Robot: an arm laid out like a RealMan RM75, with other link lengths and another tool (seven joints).
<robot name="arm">
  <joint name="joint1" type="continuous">
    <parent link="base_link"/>
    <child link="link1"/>
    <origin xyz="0 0 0.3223"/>
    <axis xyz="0 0 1"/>
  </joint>
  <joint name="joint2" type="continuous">
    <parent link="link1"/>
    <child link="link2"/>
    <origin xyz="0 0 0" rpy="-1.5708 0 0"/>
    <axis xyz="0 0 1"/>
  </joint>
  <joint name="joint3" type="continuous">
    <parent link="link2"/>
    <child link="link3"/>
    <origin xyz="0 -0.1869 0" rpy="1.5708 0 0"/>
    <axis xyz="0 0 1"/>
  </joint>
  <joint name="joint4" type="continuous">
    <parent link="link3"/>
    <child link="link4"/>
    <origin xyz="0 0 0" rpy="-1.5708 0 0"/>
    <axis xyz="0 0 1"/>
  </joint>
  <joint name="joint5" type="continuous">
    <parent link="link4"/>
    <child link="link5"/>
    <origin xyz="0 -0.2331 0" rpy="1.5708 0 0"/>
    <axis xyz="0 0 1"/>
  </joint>
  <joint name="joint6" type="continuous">
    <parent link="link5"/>
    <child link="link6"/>
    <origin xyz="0 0 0" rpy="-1.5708 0 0"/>
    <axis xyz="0 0 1"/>
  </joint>
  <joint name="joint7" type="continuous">
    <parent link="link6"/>
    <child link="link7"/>
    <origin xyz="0 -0.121 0" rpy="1.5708 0 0"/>
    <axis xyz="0 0 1"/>
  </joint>
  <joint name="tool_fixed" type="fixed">
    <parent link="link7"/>
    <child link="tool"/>
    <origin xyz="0.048 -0.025 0.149" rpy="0.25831 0 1.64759"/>
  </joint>
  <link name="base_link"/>
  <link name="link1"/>
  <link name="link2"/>
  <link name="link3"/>
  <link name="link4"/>
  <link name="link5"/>
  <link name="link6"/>
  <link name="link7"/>
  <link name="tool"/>
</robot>
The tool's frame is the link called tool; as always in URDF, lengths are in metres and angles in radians. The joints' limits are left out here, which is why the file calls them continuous.
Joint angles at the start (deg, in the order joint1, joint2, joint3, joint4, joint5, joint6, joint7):
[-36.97 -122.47 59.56 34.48 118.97 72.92 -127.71]
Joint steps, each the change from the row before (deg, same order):
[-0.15 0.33 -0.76 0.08 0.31 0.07 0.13]
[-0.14 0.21 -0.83 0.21 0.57 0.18 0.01]
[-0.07 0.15 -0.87 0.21 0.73 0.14 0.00]
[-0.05 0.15 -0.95 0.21 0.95 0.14 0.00]
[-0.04 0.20 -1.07 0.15 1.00 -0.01 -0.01]
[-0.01 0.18 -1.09 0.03 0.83 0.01 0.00]
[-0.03 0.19 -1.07 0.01 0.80 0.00 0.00]
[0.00 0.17 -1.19 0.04 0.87 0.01 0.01]
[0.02 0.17 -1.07 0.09 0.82 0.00 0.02]
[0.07 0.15 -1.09 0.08 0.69 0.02 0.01]
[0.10 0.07 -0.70 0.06 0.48 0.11 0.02]
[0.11 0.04 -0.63 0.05 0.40 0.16 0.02]
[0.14 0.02 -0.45 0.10 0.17 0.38 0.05]
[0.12 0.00 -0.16 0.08 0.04 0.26 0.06]
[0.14 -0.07 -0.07 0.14 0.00 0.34 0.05]
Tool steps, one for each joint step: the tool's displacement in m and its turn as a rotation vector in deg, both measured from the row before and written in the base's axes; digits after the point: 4 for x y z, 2 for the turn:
[-0.0015 0.0036 0.0045 0.60 0.16 0.00]
[-0.0014 0.0029 0.0039 0.45 0.21 -0.01]
[-0.0022 0.0024 0.0035 0.41 0.31 0.08]
[-0.0033 0.0021 0.0035 0.38 0.47 0.12]
[-0.0044 0.0028 0.0042 0.56 0.54 0.28]
[-0.0042 0.0023 0.0039 0.52 0.33 0.42]
[-0.0041 0.0023 0.0039 0.52 0.32 0.42]
[-0.0044 0.0023 0.0041 0.57 0.30 0.47]
[-0.0043 0.0021 0.0041 0.55 0.34 0.40]
[-0.0041 0.0020 0.0041 0.57 0.18 0.49]
[-0.0028 0.0005 0.0022 0.26 0.09 0.33]
[-0.0023 0.0001 0.0018 0.18 0.01 0.31]
[-0.0008 -0.0007 0.0012 -0.01 -0.20 0.16]
[-0.0003 -0.0008 0.0004 -0.07 -0.13 0.03]
[0.0005 -0.0013 -0.0002 -0.18 -0.19 -0.04]

